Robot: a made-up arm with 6 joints. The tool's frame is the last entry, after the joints.
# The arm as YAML. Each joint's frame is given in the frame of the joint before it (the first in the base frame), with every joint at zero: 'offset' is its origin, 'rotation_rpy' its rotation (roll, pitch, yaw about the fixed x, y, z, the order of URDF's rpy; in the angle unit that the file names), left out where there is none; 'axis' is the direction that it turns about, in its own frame. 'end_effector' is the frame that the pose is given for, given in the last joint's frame.
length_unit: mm
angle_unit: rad
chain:
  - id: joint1
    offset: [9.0, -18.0, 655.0]
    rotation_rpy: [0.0, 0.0, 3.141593]
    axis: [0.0, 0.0, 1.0]
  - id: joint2
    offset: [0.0, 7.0, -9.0]
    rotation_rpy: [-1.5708, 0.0, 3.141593]
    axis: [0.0, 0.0, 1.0]
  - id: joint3
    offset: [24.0, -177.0, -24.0]
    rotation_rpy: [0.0, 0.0, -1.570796]
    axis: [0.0, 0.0, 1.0]
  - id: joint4
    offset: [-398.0, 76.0, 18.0]
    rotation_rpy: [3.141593, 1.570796, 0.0]
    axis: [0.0, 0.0, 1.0]
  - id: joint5
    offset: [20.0, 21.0, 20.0]
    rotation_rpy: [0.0, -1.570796, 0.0]
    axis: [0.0, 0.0, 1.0]
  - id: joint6
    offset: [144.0, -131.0, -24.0]
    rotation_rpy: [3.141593, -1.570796, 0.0]
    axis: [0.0, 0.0, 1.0]
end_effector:
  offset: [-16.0, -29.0, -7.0]
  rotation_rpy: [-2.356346, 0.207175, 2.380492]
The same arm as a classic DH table. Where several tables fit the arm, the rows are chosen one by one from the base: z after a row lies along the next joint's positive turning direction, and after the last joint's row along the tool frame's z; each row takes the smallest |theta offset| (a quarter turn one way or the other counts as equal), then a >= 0, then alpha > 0; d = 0 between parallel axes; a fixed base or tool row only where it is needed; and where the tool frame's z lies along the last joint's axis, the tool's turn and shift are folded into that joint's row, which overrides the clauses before.
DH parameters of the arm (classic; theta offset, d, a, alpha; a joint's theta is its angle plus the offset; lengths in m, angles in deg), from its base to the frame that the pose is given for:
base (fixed): -63.43 0 0.0201 0
joint1: 63.43 0.646 0 -90
joint2: -82.28 0 0.1786 0
joint3: 82.28 -0.013 0.076 -90
joint4: 0 0.418 -0.021 90
joint5: 0 -0.044 0.131 -90
joint6: 58.02 0.1687 -0.0018 -133.8
tool (fixed): 16.56 0.0458 0 0

